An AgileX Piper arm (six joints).
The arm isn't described. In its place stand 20 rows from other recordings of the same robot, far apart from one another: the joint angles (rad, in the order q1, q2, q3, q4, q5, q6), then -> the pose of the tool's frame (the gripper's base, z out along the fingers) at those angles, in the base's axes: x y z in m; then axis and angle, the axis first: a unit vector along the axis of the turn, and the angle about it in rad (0 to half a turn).
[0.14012 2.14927 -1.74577 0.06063 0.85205 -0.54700] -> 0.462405, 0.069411, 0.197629, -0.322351, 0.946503, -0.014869, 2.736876
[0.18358 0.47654 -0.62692 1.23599 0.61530 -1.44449] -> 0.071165, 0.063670, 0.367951, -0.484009, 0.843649, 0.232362, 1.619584
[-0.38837 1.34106 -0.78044 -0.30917 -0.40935 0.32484] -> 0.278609, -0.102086, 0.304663, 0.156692, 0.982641, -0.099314, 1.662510
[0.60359 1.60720 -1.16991 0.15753 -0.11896 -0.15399] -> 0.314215, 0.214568, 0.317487, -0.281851, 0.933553, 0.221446, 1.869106
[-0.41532 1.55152 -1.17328 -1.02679 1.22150 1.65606] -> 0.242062, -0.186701, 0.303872, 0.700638, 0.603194, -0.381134, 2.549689
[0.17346 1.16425 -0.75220 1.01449 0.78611 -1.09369] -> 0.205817, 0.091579, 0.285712, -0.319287, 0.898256, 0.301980, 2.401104
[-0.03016 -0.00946 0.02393 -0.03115 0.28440 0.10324] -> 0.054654, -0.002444, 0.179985, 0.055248, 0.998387, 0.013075, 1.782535
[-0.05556 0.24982 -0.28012 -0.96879 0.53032 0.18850] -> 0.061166, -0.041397, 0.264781, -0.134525, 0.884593, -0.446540, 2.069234
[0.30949 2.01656 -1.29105 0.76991 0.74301 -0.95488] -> 0.366575, 0.162207, 0.153979, -0.347656, 0.906274, 0.240422, 2.796590
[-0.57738 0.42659 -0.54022 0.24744 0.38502 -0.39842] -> 0.079529, -0.041817, 0.330922, 0.159594, 0.953878, -0.254255, 1.826508
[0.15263 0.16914 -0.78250 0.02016 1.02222 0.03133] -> -0.008172, 0.000327, 0.358299, -0.061365, 0.995039, 0.078305, 1.900883
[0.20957 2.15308 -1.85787 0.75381 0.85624 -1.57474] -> 0.465027, 0.147007, 0.246005, -0.648884, 0.751674, 0.118047, 2.343189
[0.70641 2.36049 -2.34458 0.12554 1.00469 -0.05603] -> 0.397225, 0.351596, 0.261667, -0.352131, 0.921479, 0.163951, 2.580470
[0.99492 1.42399 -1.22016 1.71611 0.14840 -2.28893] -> 0.172959, 0.290829, 0.392132, -0.726563, 0.638468, 0.253898, 1.740803
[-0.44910 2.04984 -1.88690 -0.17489 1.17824 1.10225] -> 0.394143, -0.206195, 0.273570, 0.685027, 0.727878, -0.030525, 2.787562
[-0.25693 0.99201 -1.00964 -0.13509 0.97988 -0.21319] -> 0.174580, -0.056392, 0.359468, 0.004503, 0.988582, -0.150617, 2.499599
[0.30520 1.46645 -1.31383 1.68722 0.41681 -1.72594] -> 0.317063, 0.138253, 0.412265, -0.343270, 0.883272, 0.319369, 1.699035
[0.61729 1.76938 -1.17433 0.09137 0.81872 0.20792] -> 0.278232, 0.204932, 0.201447, -0.176016, 0.980883, 0.082990, 2.947941
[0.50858 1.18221 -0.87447 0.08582 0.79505 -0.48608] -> 0.194901, 0.115032, 0.288480, -0.457818, 0.888036, 0.042375, 2.587825
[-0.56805 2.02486 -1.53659 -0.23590 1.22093 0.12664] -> 0.321604, -0.228956, 0.193494, -0.297705, -0.949260, 0.101379, 3.044015
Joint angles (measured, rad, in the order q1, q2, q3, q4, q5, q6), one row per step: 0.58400, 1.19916, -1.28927, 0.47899, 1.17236, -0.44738; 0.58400, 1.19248, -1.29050, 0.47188, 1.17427, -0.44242; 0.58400, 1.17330, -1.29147, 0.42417, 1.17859, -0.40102; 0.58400, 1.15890, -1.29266, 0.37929, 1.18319, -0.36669; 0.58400, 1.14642, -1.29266, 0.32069, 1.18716, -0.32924; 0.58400, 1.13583, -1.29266, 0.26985, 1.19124, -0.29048; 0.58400, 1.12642, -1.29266, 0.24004, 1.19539, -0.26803; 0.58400, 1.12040, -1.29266, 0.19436, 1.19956, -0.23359; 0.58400, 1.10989, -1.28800, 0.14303, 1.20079, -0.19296; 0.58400, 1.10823, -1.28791, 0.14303, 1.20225, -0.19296
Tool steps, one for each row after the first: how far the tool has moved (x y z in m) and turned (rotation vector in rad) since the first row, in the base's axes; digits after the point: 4 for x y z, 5 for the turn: -0.0013, -0.0015, 0.0015, -0.00151, -0.00593, -0.00408; -0.0038, -0.0074, 0.0041, -0.02251, -0.01940, -0.04215; -0.0054, -0.0125, 0.0059, -0.04426, -0.03255, -0.07563; -0.0057, -0.0182, 0.0066, -0.07630, -0.05027, -0.11595; -0.0060, -0.0233, 0.0074, -0.10167, -0.06218, -0.15667; -0.0070, -0.0268, 0.0085, -0.11511, -0.07103, -0.18057; -0.0064, -0.0310, 0.0087, -0.13864, -0.08022, -0.21810; -0.0064, -0.0361, 0.0087, -0.16150, -0.09227, -0.26342; -0.0069, -0.0364, 0.0089, -0.16145, -0.09242, -0.26324
